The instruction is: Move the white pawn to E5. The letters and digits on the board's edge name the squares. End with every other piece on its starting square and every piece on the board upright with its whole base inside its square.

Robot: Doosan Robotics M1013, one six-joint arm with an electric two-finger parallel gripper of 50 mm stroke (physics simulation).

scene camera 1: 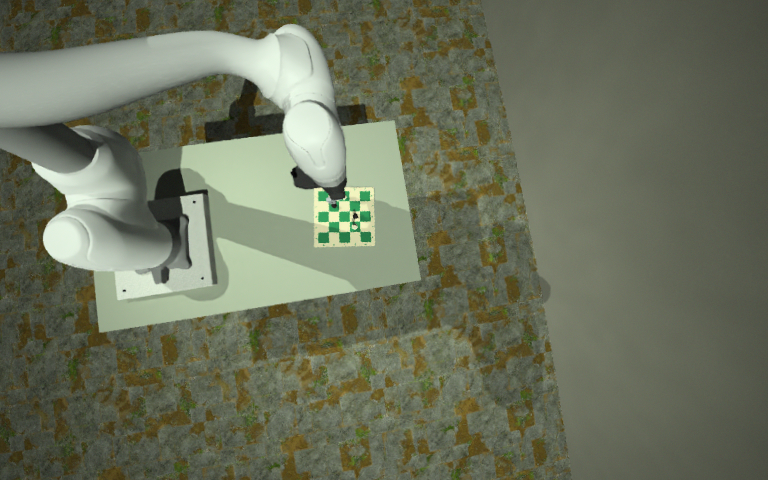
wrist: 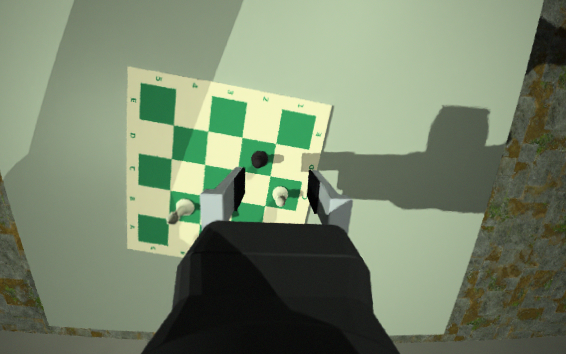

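Pixels of known places: gripper, fingertip midpoint: (scene camera 1: 331, 194) (wrist: 276, 181); arm's base at its link origin: (scene camera 1: 163, 245).
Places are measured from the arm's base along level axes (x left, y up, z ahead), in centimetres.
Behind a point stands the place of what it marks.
The smaller round-headed white piece (wrist: 281, 194) {y -1.0, x 11.1, z 62.7 cm}, which looks like the white pawn, stands upright on C1. In the scene view the gripper mostly hides it. My gripper (wrist: 276, 181) {y 5.2, x 10.3, z 59.5 cm} (scene camera 1: 333, 199) {y 5.2, x 10.3, z 59.5 cm} is open and empty, above the board, with its fingers on either side of the pawn in the wrist view. The chessboard (wrist: 134, 155) {y -2.3, x -6.0, z 59.9 cm} (scene camera 1: 316, 226) {y -2.3, x 1.3, z 52.0 cm} has E5 (wrist: 157, 103) {y -2.3, x -3.1, z 54.0 cm} (scene camera 1: 323, 237) {y -2.3, x -3.0, z 54.1 cm} as a bare green corner square. A black piece (wrist: 259, 159) {y 0.6, x 8.5, z 58.6 cm} (scene camera 1: 334, 205) {y -0.9, x 8.0, z 59.3 cm} stands on D2. A taller white piece (wrist: 185, 206) {y -1.5, x 0.1, z 65.3 cm} (scene camera 1: 355, 226) {y 1.4, x -0.7, z 66.1 cm} stands on B4.
Another black piece (scene camera 1: 355, 215) {y 0.7, x 3.3, z 66.5 cm} stands on B3, next to the taller white piece; the left finger hides it in the wrist view. The pale table (scene camera 1: 254, 266) {y -2.9, x -10.7, z 28.7 cm} (wrist: 390, 280) {y -2.9, x 28.1, z 75.0 cm} carries the board and the robot's base plate (scene camera 1: 198, 237) {y 0.0, x 1.4, z 11.9 cm}. Arm shadows cross the table and part of the board.
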